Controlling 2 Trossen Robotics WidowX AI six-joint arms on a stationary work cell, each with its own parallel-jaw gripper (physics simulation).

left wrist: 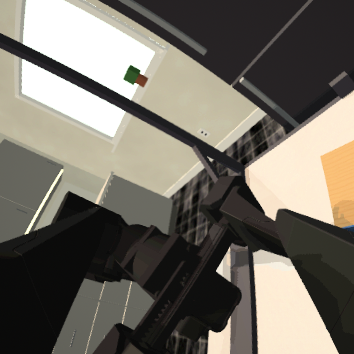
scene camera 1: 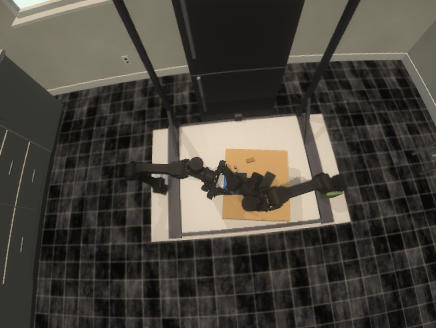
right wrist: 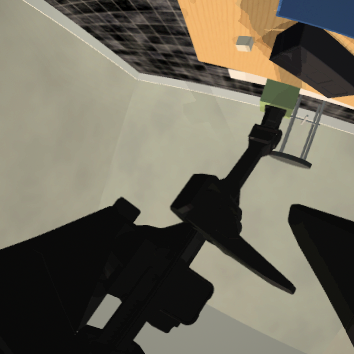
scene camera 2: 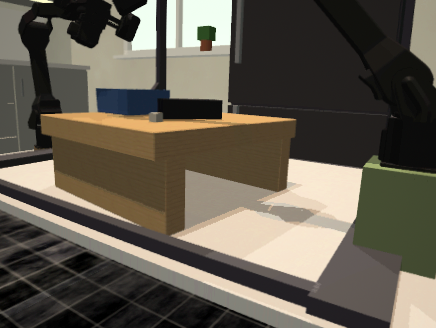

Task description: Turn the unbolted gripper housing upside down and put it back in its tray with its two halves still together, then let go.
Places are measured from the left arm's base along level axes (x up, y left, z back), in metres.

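Pixels of known places: left gripper, between the fingertips: (left wrist: 191, 216) (scene camera 1: 230, 171); right gripper, between the fingertips: (left wrist: 298, 340) (right wrist: 203, 213) (scene camera 2: 109, 11); left arm's base, origin of its link: (right wrist: 274, 109) (scene camera 2: 408, 165); right arm's base, origin of its link: (scene camera 1: 161, 188) (scene camera 2: 46, 146).
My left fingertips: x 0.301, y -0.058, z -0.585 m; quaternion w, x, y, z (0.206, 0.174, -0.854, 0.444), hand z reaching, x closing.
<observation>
Ahead of a thing's pixels: the offset from my left fingertips to its top centre.
The black gripper housing @(dx -0.233, dy +0.008, dz +0.191 m) (scene camera 2: 190, 109) (right wrist: 309, 63) lies flat on the wooden platform (scene camera 2: 112, 140) (scene camera 1: 275, 159) (right wrist: 214, 35), right beside the blue tray @(dx -0.217, dy -0.003, dz +0.022 m) (scene camera 2: 129, 101) (right wrist: 316, 12) (scene camera 1: 222, 183) and not in it. No gripper touches it. My right gripper (scene camera 1: 217, 181) (scene camera 2: 107, 24) (right wrist: 203, 213) is open and empty, raised well above the tray. My left gripper (scene camera 1: 232, 183) (left wrist: 191, 216) is open and empty, raised too, facing the right gripper at close range. In scene camera 1 the arms hide most of the tray.
A small grey cube @(dx -0.256, dy +0.114, dz +0.198 m) (scene camera 2: 155, 117) (right wrist: 244, 43) (scene camera 1: 235, 166) lies loose on the platform near the housing. A small tan piece @(dx -0.263, dy -0.137, dz +0.125 m) (scene camera 1: 250, 159) lies farther back. The left arm's green base (scene camera 2: 368, 205) (right wrist: 279, 95) stands at the table's edge. Dark frame posts (scene camera 1: 172, 182) flank the table.
</observation>
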